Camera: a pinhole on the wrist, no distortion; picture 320 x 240 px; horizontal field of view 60.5 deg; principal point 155.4 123.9 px. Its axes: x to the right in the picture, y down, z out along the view. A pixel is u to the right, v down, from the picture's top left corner.
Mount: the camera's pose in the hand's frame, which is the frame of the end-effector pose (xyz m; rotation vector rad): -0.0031 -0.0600 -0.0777 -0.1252 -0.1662 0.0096
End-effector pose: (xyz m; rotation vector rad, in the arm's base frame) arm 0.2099 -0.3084 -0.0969 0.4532 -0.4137 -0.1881
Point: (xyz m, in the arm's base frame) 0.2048 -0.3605 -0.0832
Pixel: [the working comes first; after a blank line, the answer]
In the camera's frame: 0.0355 0.0058 0.1084

245 139
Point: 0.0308 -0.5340 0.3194
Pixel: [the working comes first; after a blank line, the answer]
In the camera's frame: 0.1411 -0.0359 0.5662

224 106
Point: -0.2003 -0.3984 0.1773
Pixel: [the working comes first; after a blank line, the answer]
In the camera's frame: -0.1587 0.0071 0.5507

76 127
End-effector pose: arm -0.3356 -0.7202 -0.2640 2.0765 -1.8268 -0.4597
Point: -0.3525 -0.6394 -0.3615
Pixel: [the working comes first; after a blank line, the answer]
In the camera's frame: -0.0479 -0.0002 0.1809

83 124
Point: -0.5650 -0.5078 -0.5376
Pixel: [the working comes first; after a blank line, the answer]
In the camera's frame: -0.1563 0.0603 0.4603

62 160
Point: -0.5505 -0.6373 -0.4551
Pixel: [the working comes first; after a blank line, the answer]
In the camera's frame: -0.0410 0.1094 0.3704

125 205
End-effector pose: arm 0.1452 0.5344 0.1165 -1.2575 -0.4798 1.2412
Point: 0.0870 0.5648 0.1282
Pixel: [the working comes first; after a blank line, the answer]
In the camera's frame: 0.0314 0.0509 0.1480

214 218
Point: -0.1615 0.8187 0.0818
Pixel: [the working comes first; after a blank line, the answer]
In the camera's frame: 0.2372 0.1164 0.4339

305 197
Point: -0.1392 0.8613 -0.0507
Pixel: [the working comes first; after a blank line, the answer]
In the camera's frame: 0.3201 0.2216 0.3901

outside the picture
